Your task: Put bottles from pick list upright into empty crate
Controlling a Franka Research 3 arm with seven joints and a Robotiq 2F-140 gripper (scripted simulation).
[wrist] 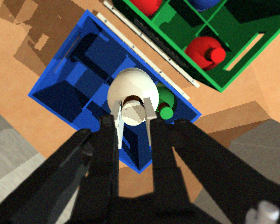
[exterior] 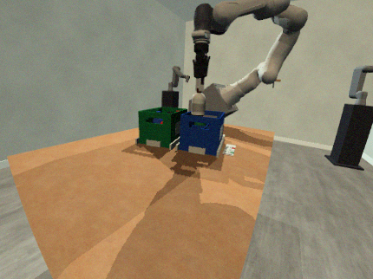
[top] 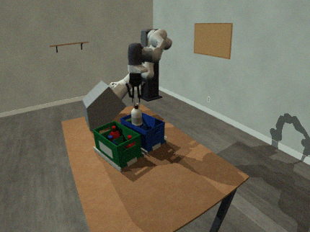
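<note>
My hand is 8 cm above the white bottle. Round my hand: green crate: 4 cm ahead, 19 cm to the right, 24 cm below; green bottle: 8 cm behind, 2 cm to the right, 23 cm below; blue crate: 4 cm to the left, 24 cm below.
</note>
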